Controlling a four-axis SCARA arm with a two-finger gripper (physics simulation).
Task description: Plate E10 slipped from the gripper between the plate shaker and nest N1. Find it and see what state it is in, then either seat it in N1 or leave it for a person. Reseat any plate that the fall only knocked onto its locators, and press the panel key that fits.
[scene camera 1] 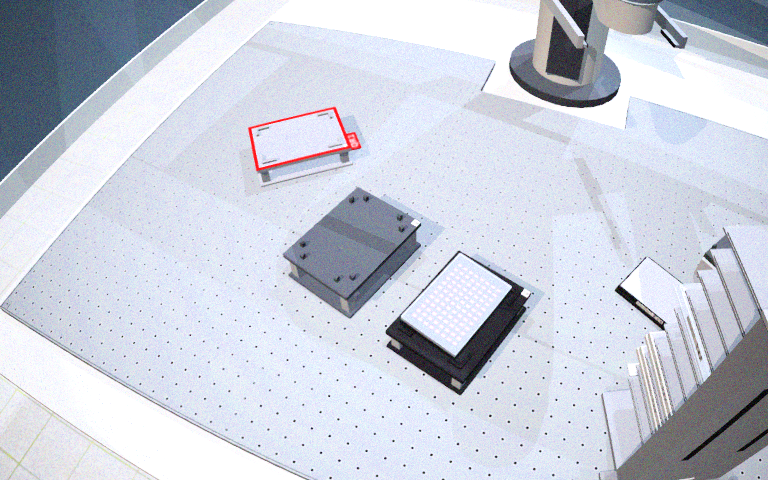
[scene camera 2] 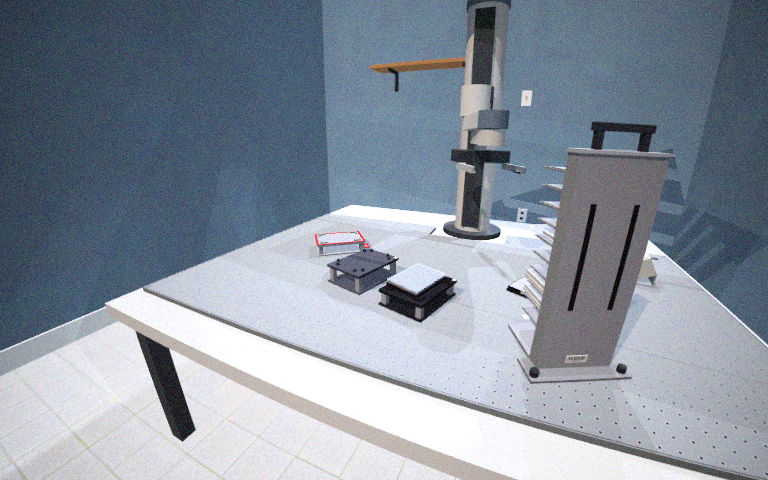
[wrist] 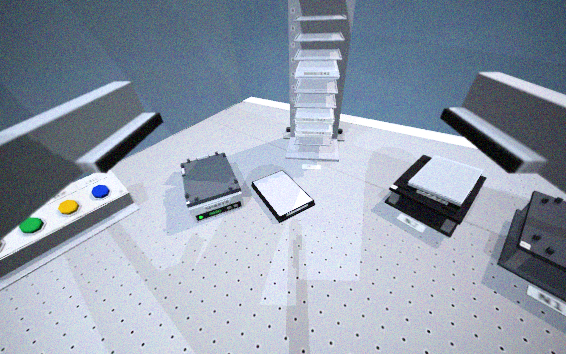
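Pixels of known places: gripper, fingertip midpoint: [scene camera 1: 634, 42] [scene camera 2: 499, 170] [wrist: 296, 98]; arm's base, origin of the base link: [scene camera 1: 564, 73] [scene camera 2: 471, 231].
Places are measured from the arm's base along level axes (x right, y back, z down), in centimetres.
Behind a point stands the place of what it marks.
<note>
A plate with a smooth white top and black sides [scene camera 1: 651, 288] {x -23.4, y -53.7, z -2.7 cm} [scene camera 2: 516, 286] {x -20.4, y -54.6, z -2.7 cm} [wrist: 283, 195] {x -24.4, y -53.0, z -2.7 cm} lies flat on the perforated deck, between the shaker [wrist: 210, 177] {x -37.8, y -46.5, z -6.8 cm} and the rack foot; its label strip is too blurred to read. Nest N1 [scene camera 1: 351, 243] {x 19.5, y -64.8, z -6.6 cm} [scene camera 2: 362, 264] {x 18.9, y -66.3, z -6.6 cm} [wrist: 547, 230] {x 15.8, y -62.8, z -6.6 cm} is dark grey and bears no plate. On the black nest [scene camera 1: 424, 346] {x 4.4, y -75.7, z -5.6 cm} [wrist: 422, 210] {x 0.8, y -63.7, z -1.8 cm} beside it, a white plate [scene camera 1: 455, 302] {x 2.7, y -69.3, z -7.5 cm} [scene camera 2: 417, 278] {x 2.1, y -70.0, z -7.5 cm} [wrist: 446, 179] {x 2.5, y -67.6, z -7.5 cm} sits off-centre and raised; its exact tilt is unclear. The shaker bears no plate. My gripper [scene camera 1: 628, 42] {x -11.3, y -35.0, z -30.4 cm} [scene camera 2: 490, 168] {x -11.3, y -35.0, z -30.4 cm} [wrist: 296, 98] {x -11.3, y -35.0, z -30.4 cm} is open and empty, high above the deck.
The tall rack [scene camera 1: 707, 384] {x -23.9, y -82.5, z -27.5 cm} [scene camera 2: 600, 254] {x -30.8, y -82.3, z -23.2 cm} [wrist: 347, 30] {x -24.6, y -81.7, z -28.9 cm} holds several plates. A red-edged stand [scene camera 1: 300, 138] {x 38.5, y -46.1, z -5.3 cm} [scene camera 2: 339, 237] {x 39.2, y -45.6, z -5.3 cm} with a red tag is beyond N1. The key panel [wrist: 85, 227] {x -52.6, y -27.1, z -2.4 cm} has green [wrist: 32, 225] {x -52.5, y -22.5, z -8.0 cm}, yellow [wrist: 68, 206] {x -52.1, y -27.4, z -8.2 cm} and blue [wrist: 100, 191] {x -51.5, y -32.2, z -8.1 cm} keys, left of the shaker.
</note>
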